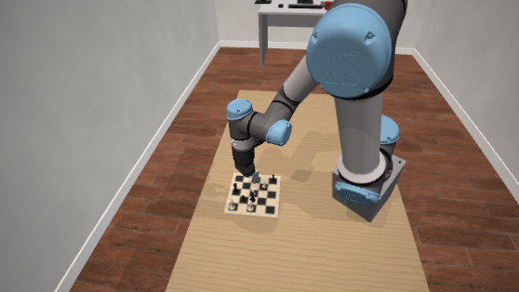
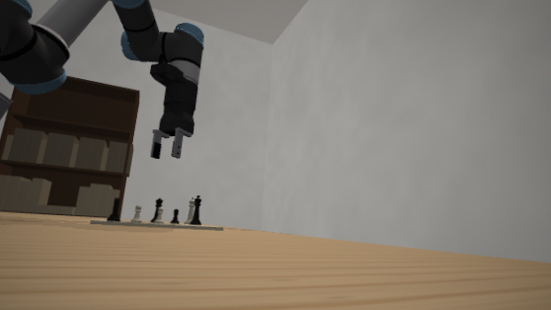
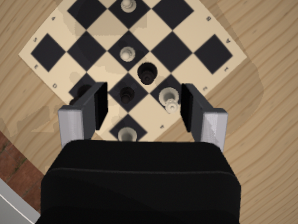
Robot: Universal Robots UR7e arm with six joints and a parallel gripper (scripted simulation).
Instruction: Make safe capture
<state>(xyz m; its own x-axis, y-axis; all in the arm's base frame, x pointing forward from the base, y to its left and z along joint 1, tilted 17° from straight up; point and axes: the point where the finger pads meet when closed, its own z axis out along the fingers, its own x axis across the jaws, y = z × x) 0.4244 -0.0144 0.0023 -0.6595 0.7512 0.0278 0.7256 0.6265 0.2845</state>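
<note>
Now: hand 15 cm above the black pawn and 4 cm short of it. Also, from my hand: chessboard (16 cm below, 3 cm to the right).
</note>
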